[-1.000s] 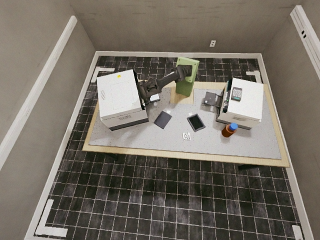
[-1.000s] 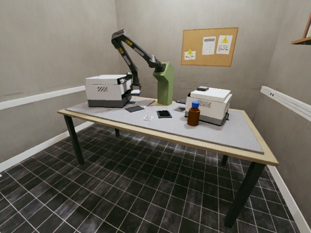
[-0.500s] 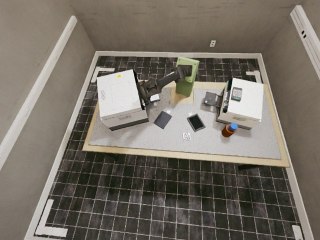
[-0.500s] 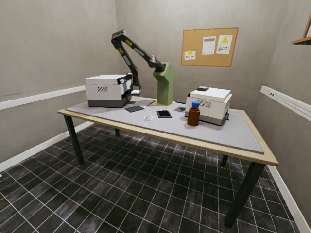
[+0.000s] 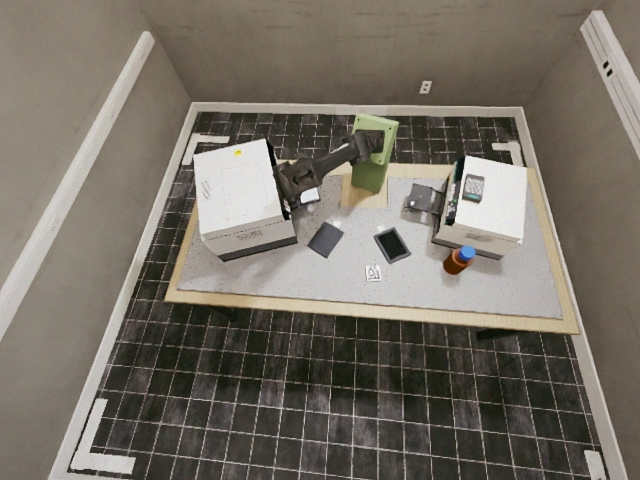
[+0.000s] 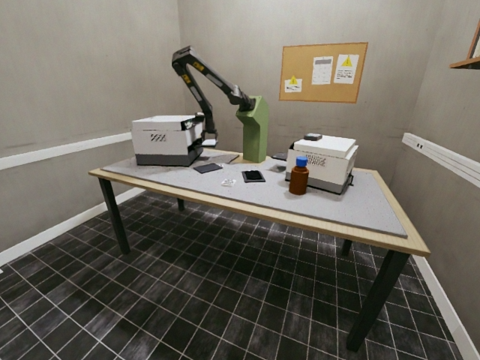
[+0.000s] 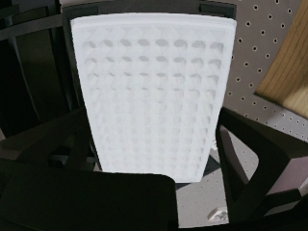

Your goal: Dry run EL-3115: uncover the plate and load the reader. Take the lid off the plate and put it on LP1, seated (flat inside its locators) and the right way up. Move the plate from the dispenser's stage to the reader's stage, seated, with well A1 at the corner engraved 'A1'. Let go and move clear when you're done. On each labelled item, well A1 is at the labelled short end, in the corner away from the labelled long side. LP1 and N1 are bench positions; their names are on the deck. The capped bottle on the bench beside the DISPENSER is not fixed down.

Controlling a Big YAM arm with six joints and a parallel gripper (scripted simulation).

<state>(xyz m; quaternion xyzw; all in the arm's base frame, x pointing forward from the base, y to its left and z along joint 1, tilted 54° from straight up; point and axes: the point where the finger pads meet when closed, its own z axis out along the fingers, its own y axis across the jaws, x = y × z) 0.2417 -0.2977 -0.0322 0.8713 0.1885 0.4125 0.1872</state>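
Now: hand right at the white well plate. The rest, counted from my hand: brown capped bottle: 330 mm ahead, 690 mm to the left, 20 mm below; then dark flat lid: 230 mm ahead, 420 mm to the left, 120 mm below.
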